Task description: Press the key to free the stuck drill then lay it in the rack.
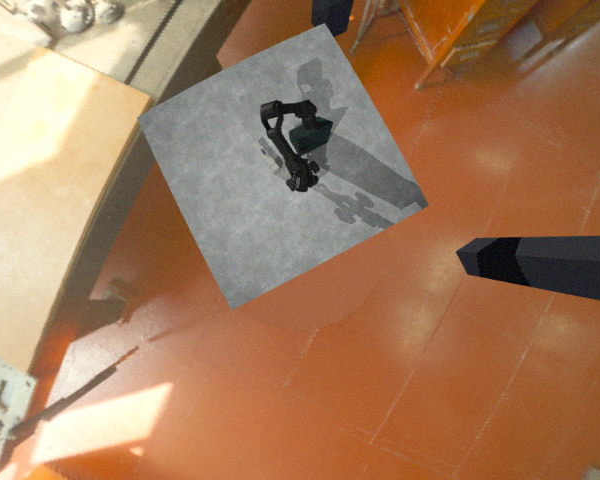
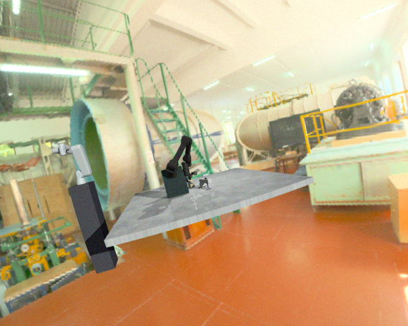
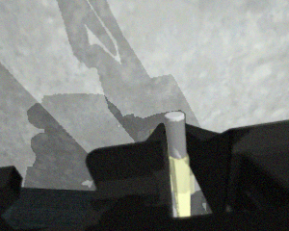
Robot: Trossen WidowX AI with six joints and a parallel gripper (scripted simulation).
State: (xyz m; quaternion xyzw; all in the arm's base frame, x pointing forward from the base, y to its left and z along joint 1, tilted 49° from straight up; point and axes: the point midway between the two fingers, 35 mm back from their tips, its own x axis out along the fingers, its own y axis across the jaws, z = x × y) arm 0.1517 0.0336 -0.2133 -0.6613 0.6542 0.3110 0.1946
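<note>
My gripper tip is 10 mm short of the drill, 40 mm to the left of it and 30 mm below it. The rest, counted from my gripper tip: small fixture 110 mm ahead, 200 mm to the right, 20 mm above.
</note>
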